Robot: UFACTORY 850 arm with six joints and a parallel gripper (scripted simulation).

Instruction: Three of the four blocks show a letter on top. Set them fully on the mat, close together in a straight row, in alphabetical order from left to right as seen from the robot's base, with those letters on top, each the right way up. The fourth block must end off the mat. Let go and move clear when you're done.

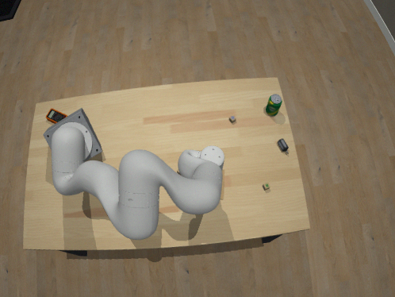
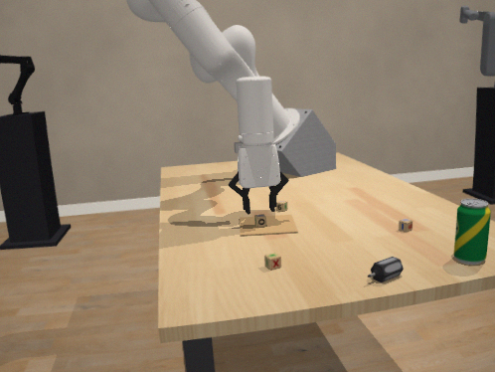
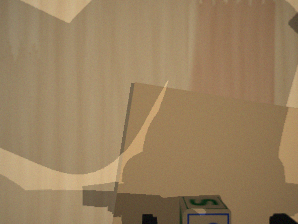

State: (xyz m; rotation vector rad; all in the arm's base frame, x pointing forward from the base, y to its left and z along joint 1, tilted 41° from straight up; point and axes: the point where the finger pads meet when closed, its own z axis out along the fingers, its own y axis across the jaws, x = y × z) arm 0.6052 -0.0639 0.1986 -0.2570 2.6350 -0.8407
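Now: hand 60 mm above the tan mat and 20 mm to the right of it. Round my hand: green can (380 mm to the left, 340 mm ahead); orange meter (800 mm behind, 400 mm to the left, 40 mm below).
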